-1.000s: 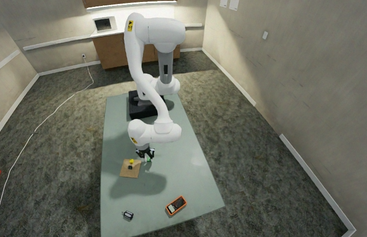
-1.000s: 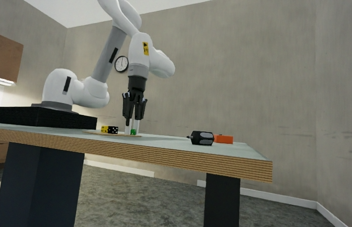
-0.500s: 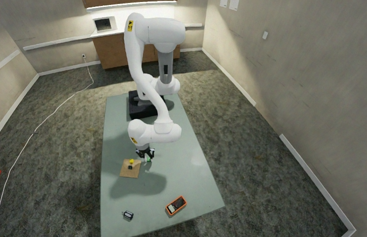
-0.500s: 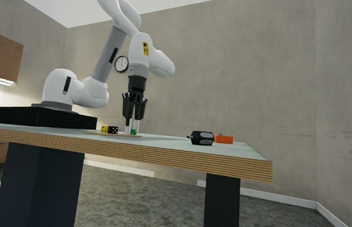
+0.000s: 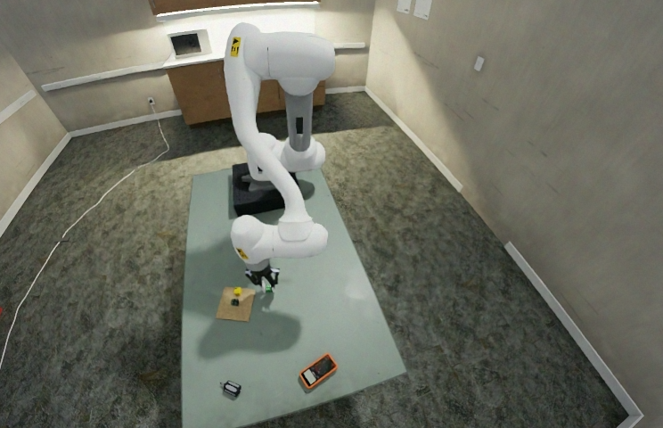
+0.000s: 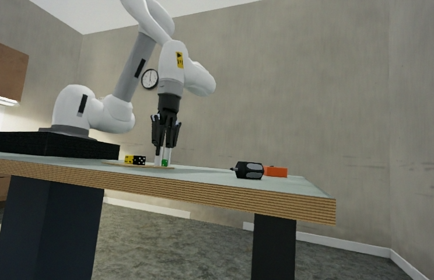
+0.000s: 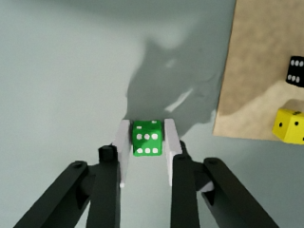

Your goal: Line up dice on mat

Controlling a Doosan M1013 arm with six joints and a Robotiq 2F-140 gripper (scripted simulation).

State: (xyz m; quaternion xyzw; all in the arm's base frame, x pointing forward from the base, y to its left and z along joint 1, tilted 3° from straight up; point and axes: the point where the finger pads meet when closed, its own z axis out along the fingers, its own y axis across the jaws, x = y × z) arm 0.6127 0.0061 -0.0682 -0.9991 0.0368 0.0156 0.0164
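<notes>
The green die lies 2 cm below my hand. From my hand the other things lie so: black die: 5 cm ahead, 14 cm to the right, 2 cm below; yellow die: 13 cm to the right, 2 cm below; tan mat: 5 cm ahead, 14 cm to the right, 3 cm below.
</notes>
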